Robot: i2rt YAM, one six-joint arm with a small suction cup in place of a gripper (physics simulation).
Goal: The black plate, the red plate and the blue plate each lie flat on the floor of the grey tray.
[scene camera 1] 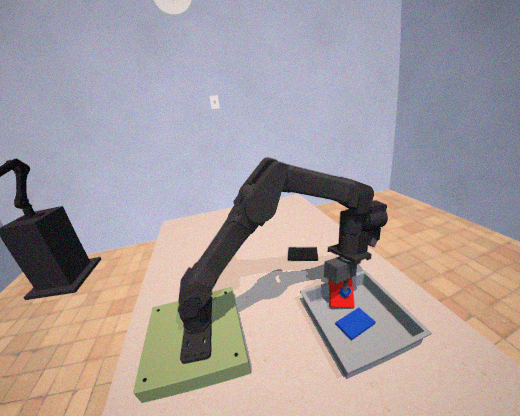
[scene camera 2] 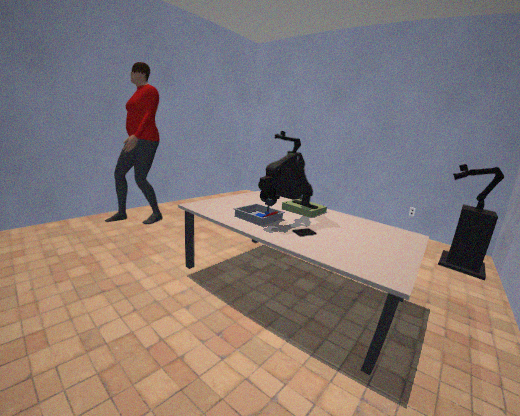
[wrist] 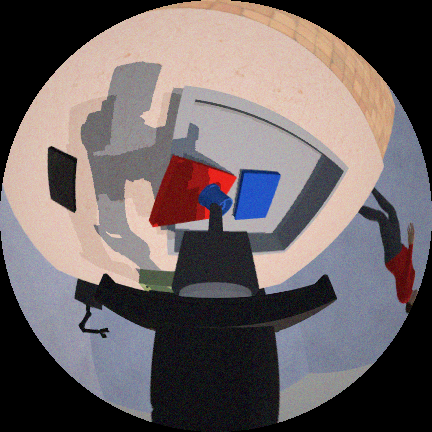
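Where they show: end effector, tool point: [scene camera 1: 344, 296] [scene camera 2: 266, 215] [wrist: 215, 193]; arm's base, origin of the base link: [scene camera 1: 198, 325] [scene camera 2: 304, 204].
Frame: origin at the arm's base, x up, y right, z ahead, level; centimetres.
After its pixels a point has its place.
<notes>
The grey tray [scene camera 1: 382, 356] @(x 0.1, y 19.5, z 39.5 cm) [scene camera 2: 248, 215] @(x -1.3, y 6.1, z 51.7 cm) [wrist: 257, 137] @(x -4.5, y 3.9, z 48.9 cm) stands on the table to the right of the arm. The blue plate [scene camera 1: 355, 323] @(x -3.5, y 8.0, z 40.3 cm) [scene camera 2: 261, 215] @(x -3.5, y 6.6, z 39.4 cm) [wrist: 257, 193] @(x -3.5, y 7.3, z 41.4 cm) lies flat on its floor. The red plate [scene camera 1: 337, 299] @(x -1.8, y 0.5, z 38.9 cm) [scene camera 2: 272, 214] @(x 1.2, y -5.6, z 43.1 cm) [wrist: 181, 193] @(x 1.1, y -3.7, z 42.4 cm) is steeply tilted at the tray's back left corner, lower edge down in the tray, upper edge over the wall. My suction cup [scene camera 1: 345, 293] [wrist: 215, 198] [scene camera 2: 267, 208] @(x -1.6, y 0.4, z 41.2 cm) sits on the red plate near its edge and holds it. The black plate [scene camera 1: 302, 253] @(x -3.9, y -26.5, z 38.2 cm) [scene camera 2: 304, 232] @(x -3.9, y -28.0, z 40.0 cm) [wrist: 62, 184] @(x -3.9, y -25.8, z 38.1 cm) lies flat on the table outside the tray, behind it.
The arm stands on a green base plate [scene camera 1: 159, 355] @(x -0.1, y 6.6, z -9.2 cm) [scene camera 2: 304, 208] @(x -0.2, y -5.3, z 8.2 cm) [wrist: 155, 280] @(x -1.4, y -7.4, z 10.2 cm) at the table's front left. A person in a red top [scene camera 2: 140, 124] [wrist: 402, 270] walks on the floor away from the table. A black stand [scene camera 1: 64, 256] [scene camera 2: 458, 243] stands off the table.
</notes>
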